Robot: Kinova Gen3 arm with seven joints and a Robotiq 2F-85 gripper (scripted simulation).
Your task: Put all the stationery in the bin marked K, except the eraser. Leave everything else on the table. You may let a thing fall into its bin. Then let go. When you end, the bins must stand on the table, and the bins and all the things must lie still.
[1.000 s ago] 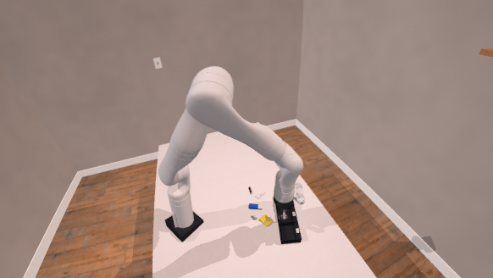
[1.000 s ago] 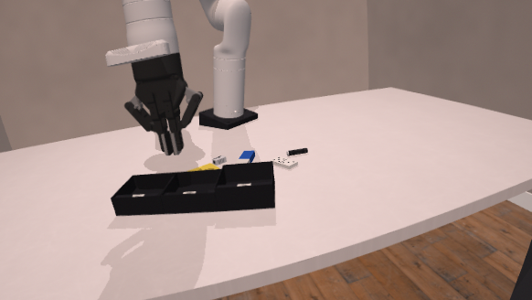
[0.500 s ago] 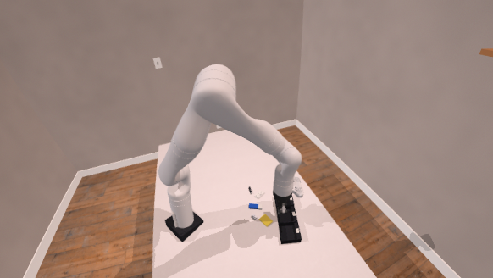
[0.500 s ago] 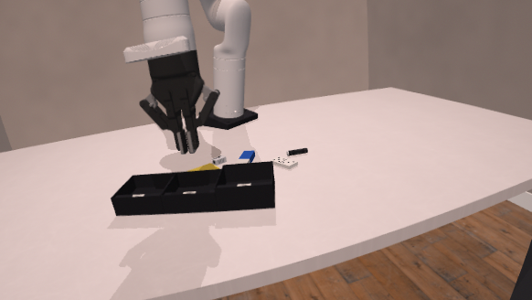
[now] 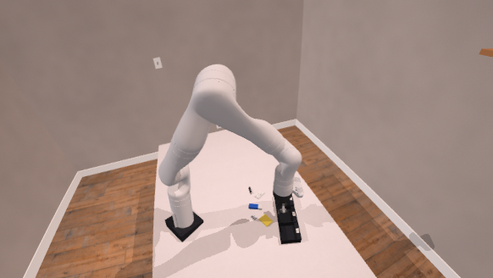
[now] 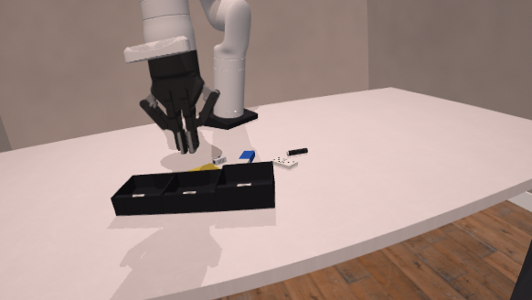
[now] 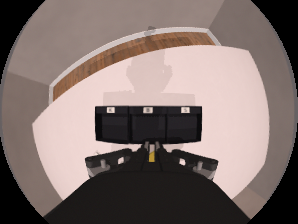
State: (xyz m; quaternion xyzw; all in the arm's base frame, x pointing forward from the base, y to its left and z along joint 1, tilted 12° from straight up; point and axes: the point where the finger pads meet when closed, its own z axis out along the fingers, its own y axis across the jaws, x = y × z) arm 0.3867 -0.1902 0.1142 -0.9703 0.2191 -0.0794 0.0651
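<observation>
The white-grey thing lies 10 cm behind my hand, 6 cm to the left of it and 8 cm below it. Round my hand: blue block 6 cm behind, 11 cm to the left, 8 cm below; then white domino 1 cm behind, 17 cm to the left, 8 cm below; then yellow pad 6 cm behind, 3 cm to the left, 8 cm below.
</observation>
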